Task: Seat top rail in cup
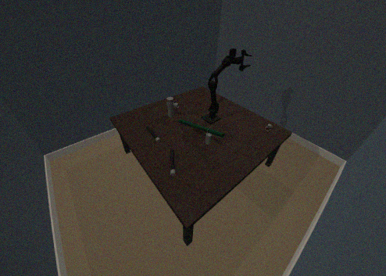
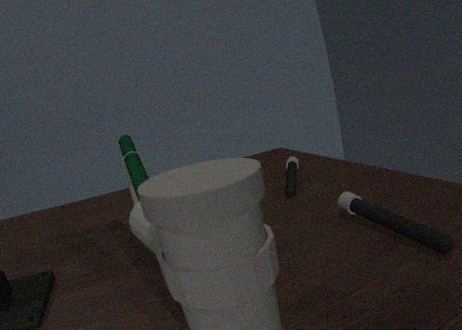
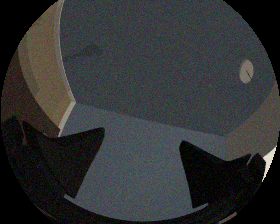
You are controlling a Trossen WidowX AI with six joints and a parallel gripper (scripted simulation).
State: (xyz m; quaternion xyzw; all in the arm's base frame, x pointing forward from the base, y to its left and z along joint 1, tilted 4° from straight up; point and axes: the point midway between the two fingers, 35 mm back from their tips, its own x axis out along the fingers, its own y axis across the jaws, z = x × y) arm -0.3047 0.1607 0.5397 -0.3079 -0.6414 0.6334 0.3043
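My gripper tip is 590 mm short of the rail-end cup, 440 mm to the left of it and 400 mm above it. Also, from my gripper tip: short post 680 mm ahead, 450 mm below, 30 mm to the left.
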